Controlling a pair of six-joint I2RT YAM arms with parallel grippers.
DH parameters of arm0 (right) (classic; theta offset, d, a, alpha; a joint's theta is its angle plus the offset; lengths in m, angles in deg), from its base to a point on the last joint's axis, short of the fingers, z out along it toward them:
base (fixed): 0 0 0 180
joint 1: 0 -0.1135 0.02 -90
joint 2: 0 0 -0.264 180
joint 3: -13.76 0 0.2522 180
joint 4: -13.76 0 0.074 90
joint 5: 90 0 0 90
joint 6: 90 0.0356 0 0
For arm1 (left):
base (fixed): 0 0 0 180
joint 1: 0 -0.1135 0.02 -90
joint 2: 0 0 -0.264 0
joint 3: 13.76 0 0.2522 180
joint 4: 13.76 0 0.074 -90
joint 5: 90 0 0 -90
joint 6: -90 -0.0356 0 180
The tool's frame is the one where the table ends.
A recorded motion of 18 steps. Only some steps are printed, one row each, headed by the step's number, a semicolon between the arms.
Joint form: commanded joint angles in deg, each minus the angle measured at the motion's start. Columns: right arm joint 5, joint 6, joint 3, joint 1, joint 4, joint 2; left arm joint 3, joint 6, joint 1, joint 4, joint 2, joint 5.
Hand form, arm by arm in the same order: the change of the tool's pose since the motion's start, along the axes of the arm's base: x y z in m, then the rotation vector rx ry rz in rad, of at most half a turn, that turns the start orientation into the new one. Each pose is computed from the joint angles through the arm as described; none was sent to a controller.
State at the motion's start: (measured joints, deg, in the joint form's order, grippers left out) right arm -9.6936 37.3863 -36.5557 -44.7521 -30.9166 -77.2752; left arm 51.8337 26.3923 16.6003 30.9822 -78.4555 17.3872
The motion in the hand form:
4: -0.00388 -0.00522 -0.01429 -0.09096 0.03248 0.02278; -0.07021 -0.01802 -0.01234 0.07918 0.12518 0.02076
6: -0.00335 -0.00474 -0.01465 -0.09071 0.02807 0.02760; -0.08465 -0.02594 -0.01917 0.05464 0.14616 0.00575
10: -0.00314 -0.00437 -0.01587 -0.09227 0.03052 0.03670; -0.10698 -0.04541 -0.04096 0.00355 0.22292 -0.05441
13: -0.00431 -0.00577 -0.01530 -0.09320 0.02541 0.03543; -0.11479 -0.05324 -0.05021 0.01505 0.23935 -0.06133
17: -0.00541 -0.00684 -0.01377 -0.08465 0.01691 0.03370; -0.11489 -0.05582 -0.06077 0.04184 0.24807 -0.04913
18: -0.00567 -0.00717 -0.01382 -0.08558 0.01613 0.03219; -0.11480 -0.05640 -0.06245 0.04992 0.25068 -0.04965
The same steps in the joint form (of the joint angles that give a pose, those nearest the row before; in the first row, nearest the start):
4: 1.96 -1.87 1.16 -0.06 -1.76 -2.35; -9.07 10.40 11.29 8.12 11.26 -7.43
6: 2.05 -2.18 1.13 -0.07 -1.47 -2.53; -11.80 14.04 15.08 6.98 13.16 -7.12
10: 1.88 -2.67 1.14 -0.07 -1.33 -2.90; -16.81 20.60 22.77 2.34 13.02 -4.53
13: 2.13 -2.67 1.48 -0.07 -1.42 -2.30; -18.36 23.32 26.14 0.39 12.09 -5.69
17: 2.13 -2.58 1.84 -0.07 -1.24 -1.41; -19.46 24.14 26.93 -1.51 10.01 -7.03
18: 2.23 -2.52 1.93 -0.07 -1.25 -1.31; -19.49 24.10 27.07 -1.62 9.52 -7.27

